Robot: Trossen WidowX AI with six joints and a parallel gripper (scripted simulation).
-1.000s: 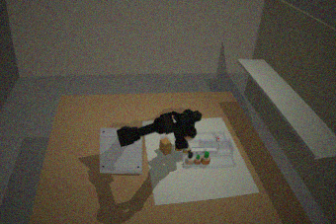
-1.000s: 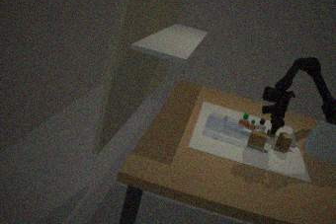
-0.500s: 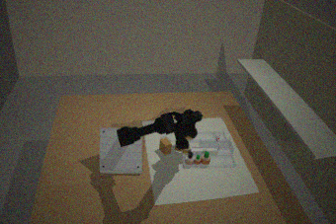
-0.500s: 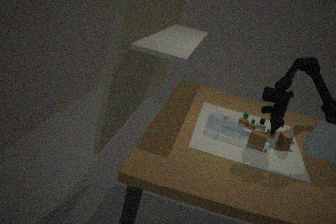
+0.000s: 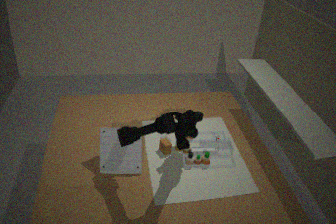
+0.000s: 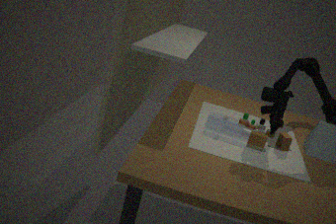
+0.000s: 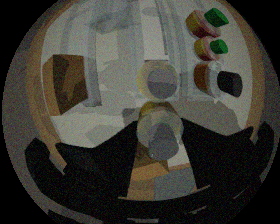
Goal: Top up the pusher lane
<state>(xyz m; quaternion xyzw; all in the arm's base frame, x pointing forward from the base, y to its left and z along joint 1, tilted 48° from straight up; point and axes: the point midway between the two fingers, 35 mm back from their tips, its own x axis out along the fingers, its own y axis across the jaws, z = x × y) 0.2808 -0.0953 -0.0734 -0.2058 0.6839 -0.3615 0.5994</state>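
Now: gripper tip 20 cm short of the lane, 1 cm to the left of it and 3 cm above it.
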